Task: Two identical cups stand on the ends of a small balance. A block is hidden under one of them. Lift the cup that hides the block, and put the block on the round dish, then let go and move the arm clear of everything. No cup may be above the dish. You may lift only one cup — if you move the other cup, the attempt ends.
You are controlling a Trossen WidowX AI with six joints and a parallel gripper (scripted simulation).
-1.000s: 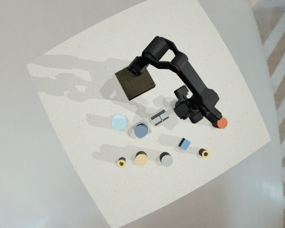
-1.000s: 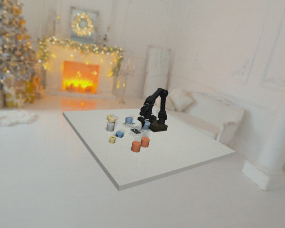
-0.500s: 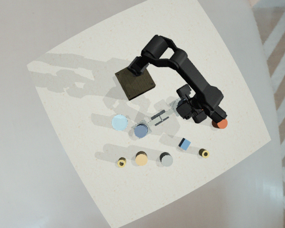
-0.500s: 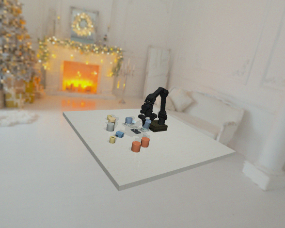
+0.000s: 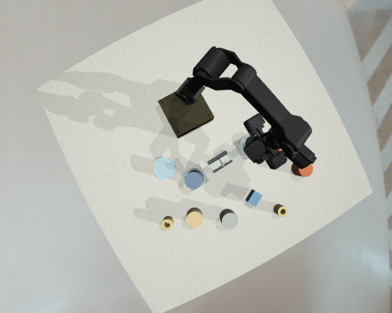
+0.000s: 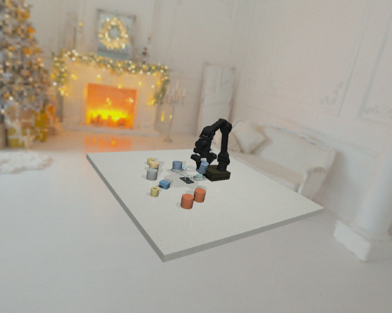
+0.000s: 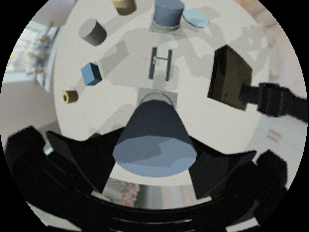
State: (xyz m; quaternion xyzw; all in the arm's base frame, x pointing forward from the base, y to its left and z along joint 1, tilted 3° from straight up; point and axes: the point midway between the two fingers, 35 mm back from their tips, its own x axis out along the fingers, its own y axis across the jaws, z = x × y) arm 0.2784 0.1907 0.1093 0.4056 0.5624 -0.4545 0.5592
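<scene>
My gripper tip is now 60 mm above the pale green block and 10 mm to the left of it. Also, from my gripper tip: small balance: 130 mm to the right, 110 mm below, 30 mm ahead; then grey cylinder: 290 mm ahead, 190 mm to the right, 110 mm below; then blue block: 230 mm ahead, 130 mm below, 40 mm to the right.
</scene>
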